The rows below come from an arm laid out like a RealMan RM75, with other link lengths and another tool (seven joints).
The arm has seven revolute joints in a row. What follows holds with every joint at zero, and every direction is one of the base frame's. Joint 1 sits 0.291 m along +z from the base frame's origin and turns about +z. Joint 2 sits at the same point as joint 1 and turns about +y. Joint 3 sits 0.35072 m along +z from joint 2 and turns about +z. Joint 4 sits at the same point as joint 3 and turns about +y. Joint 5 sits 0.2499 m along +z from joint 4 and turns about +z. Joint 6 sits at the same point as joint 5 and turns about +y. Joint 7 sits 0.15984 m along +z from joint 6 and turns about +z. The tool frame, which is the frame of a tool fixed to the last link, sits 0.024 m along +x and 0.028 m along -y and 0.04 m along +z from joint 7; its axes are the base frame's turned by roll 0, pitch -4.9 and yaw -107.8 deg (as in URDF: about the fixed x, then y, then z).
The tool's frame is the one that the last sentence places.
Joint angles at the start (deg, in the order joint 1, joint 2, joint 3, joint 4, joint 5, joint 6, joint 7): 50.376, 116.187, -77.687, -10.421, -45.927, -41.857, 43.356
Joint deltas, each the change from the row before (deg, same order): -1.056, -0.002, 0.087, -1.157, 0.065, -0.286, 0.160; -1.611, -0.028, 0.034, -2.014, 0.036, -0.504, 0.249; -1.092, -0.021, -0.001, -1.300, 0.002, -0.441, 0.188; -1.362, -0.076, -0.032, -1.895, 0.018, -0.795, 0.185; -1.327, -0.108, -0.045, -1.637, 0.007, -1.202, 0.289
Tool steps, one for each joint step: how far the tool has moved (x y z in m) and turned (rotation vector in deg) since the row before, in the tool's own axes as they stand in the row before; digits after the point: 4 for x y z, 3 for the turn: 0.0012, 0.0018, -0.0042, 0.518, 0.499, 0.285; 0.0024, 0.0008, -0.0061, 0.986, 0.686, 0.149; 0.0012, 0.0005, -0.0043, 0.683, 0.380, 0.099; 0.0024, -0.0020, -0.0050, 1.259, 0.422, -0.165; 0.0013, -0.0021, -0.0054, 1.415, 0.181, -0.036
